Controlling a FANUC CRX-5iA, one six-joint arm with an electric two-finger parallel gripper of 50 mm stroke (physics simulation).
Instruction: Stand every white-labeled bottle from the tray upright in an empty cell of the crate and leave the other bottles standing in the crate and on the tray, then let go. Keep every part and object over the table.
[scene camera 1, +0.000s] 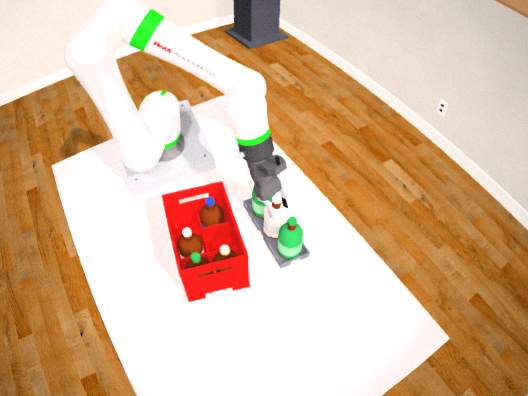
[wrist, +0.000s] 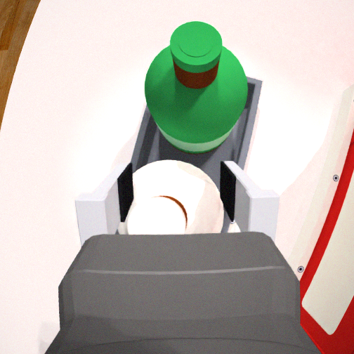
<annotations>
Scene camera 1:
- my gripper: 279, 212
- green bottle: 290, 237
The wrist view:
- my gripper: 176, 180
</annotations>
